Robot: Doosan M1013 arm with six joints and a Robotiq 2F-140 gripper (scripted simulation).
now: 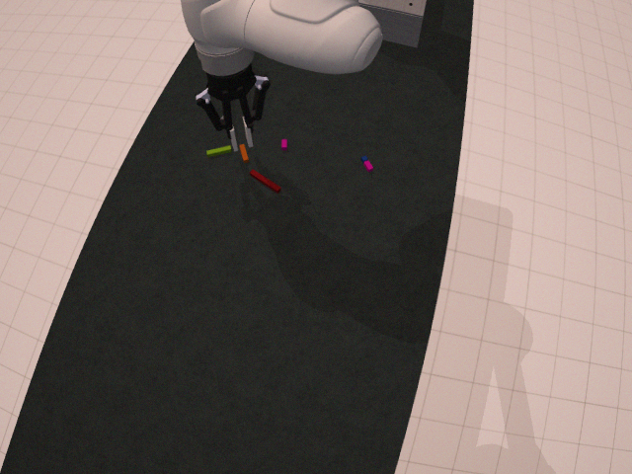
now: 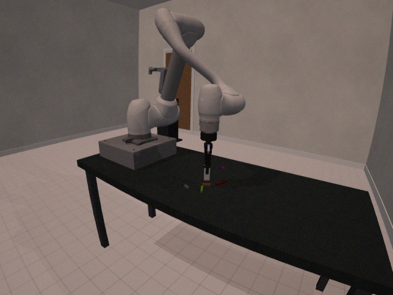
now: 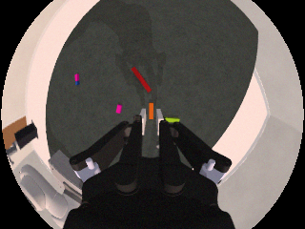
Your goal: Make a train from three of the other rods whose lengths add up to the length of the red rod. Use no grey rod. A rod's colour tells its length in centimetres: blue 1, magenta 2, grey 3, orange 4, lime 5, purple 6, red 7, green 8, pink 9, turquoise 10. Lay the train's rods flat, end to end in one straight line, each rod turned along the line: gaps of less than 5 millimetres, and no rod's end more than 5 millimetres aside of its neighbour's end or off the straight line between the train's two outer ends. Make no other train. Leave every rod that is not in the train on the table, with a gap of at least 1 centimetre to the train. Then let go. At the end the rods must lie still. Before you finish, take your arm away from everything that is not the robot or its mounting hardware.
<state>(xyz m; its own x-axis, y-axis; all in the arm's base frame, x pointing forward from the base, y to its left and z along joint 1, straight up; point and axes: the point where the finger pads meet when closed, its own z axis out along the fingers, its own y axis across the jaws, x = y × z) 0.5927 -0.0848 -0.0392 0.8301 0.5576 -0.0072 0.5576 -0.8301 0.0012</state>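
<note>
Right now my hand is 70 mm above the orange rod. From my hand the other things lie so: red rod: 70 mm below, 60 mm to the left, 50 mm ahead; lime rod: 70 mm below, 50 mm to the right, 10 mm ahead; grey rod: 80 mm to the right, 70 mm below, 60 mm behind.
</note>
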